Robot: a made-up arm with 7 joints. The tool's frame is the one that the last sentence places.
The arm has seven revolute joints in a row. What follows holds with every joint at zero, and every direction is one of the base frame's.
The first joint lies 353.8 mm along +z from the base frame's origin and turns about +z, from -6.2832 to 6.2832 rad.
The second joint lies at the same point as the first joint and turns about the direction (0, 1, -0.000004), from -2.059 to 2.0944 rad.
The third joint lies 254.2 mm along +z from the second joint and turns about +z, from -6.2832 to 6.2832 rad.
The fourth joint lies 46.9 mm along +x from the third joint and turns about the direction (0, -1, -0.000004), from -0.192 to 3.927 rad.
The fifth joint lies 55.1 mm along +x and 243.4 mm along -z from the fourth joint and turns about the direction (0, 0.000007, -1), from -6.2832 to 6.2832 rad.
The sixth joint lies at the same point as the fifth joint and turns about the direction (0, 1, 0.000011), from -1.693 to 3.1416 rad.
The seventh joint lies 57.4 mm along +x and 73.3 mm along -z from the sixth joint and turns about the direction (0, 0.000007, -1), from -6.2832 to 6.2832 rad.
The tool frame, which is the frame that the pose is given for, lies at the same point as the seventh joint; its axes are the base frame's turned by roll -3.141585, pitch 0 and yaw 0 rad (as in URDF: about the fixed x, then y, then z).
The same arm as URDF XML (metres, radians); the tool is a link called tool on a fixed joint. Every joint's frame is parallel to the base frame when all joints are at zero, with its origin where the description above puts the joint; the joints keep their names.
<robot name="arm">
  <link name="base"/>
  <link name="link1"/>
  <link name="link2"/>
  <link name="link3"/>
  <link name="link4"/>
  <link name="link5"/>
  <link name="link6"/>
  <link name="link7"/>
  <link name="tool"/>
  <joint name="joint 1" type="revolute">
    <parent link="base"/>
    <child link="link1"/>
    <origin xyz="0 0 0.3538" rpy="0 0 0"/>
    <axis xyz="0 0 1"/>
    <limit lower="-6.2832" upper="6.2832"/>
  </joint>
  <joint name="joint 2" type="revolute">
    <parent link="link1"/>
    <child link="link2"/>
    <origin xyz="0 0 0" rpy="0 0 0"/>
    <axis xyz="0 1 0"/>
    <limit lower="-2.059" upper="2.0944"/>
  </joint>
  <joint name="joint 3" type="revolute">
    <parent link="link2"/>
    <child link="link3"/>
    <origin xyz="0 0 0.2542" rpy="0 0 0"/>
    <axis xyz="0 0 1"/>
    <limit lower="-6.2832" upper="6.2832"/>
  </joint>
  <joint name="joint 4" type="revolute">
    <parent link="link3"/>
    <child link="link4"/>
    <origin xyz="0.0469 0 0" rpy="0 0 0"/>
    <axis xyz="0 -1 0"/>
    <limit lower="-0.192" upper="3.927"/>
  </joint>
  <joint name="joint 5" type="revolute">
    <parent link="link4"/>
    <child link="link5"/>
    <origin xyz="0.0551 0 -0.2434" rpy="0 0 0"/>
    <axis xyz="0 0 -1"/>
    <limit lower="-6.2832" upper="6.2832"/>
  </joint>
  <joint name="joint 6" type="revolute">
    <parent link="link5"/>
    <child link="link6"/>
    <origin xyz="0 0 0" rpy="0 0 0"/>
    <axis xyz="0 1 0"/>
    <limit lower="-1.693" upper="3.1416"/>
  </joint>
  <joint name="joint 7" type="revolute">
    <parent link="link6"/>
    <child link="link7"/>
    <origin xyz="0.0574 0 -0.0733" rpy="0 0 0"/>
    <axis xyz="0 0 -1"/>
    <limit lower="-6.2832" upper="6.2832"/>
  </joint>
  <joint name="tool_fixed" type="fixed">
    <parent link="link7"/>
    <child link="tool"/>
    <origin xyz="0 0 0" rpy="-3.1416 0 0"/>
  </joint>
</robot>

